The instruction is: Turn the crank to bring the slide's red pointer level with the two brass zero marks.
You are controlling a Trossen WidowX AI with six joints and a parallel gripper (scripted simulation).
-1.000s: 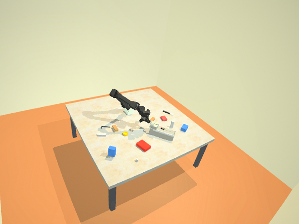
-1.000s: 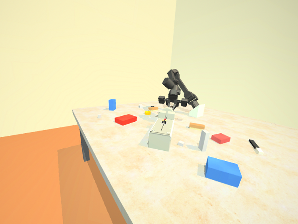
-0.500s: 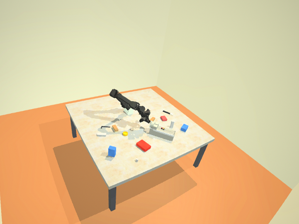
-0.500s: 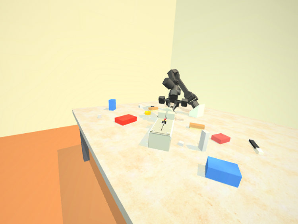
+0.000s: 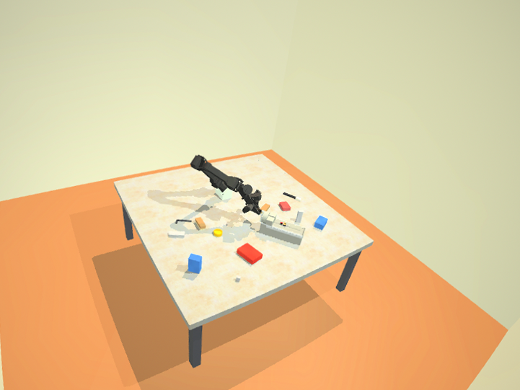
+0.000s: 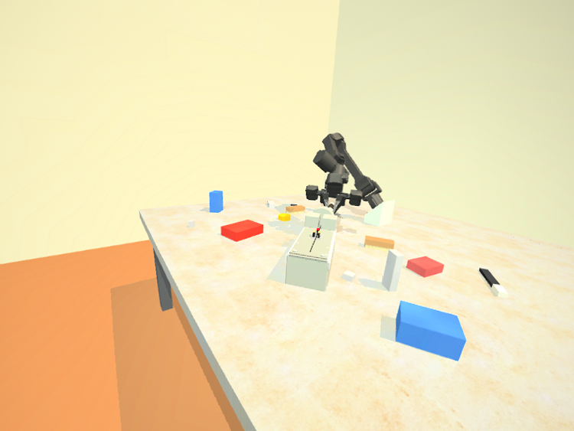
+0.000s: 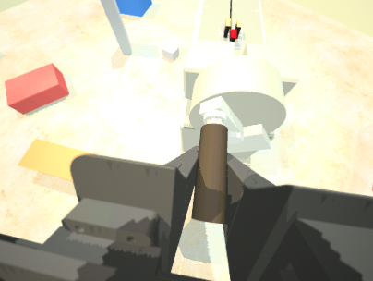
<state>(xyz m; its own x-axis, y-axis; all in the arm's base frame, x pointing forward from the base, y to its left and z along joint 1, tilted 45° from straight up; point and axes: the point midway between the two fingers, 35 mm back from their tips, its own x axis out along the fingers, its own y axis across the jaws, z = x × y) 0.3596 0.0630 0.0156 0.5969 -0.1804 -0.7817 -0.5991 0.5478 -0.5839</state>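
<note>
The crank is 10 mm to the right of my gripper tip and 20 mm above it. Round my gripper tip: brown crank handle (10 mm behind, 10 mm to the right, 20 mm above); then red pointer (120 mm ahead, 80 mm to the left, 10 mm below); then yellow disc (20 mm behind, 270 mm to the right, 80 mm below).
</note>
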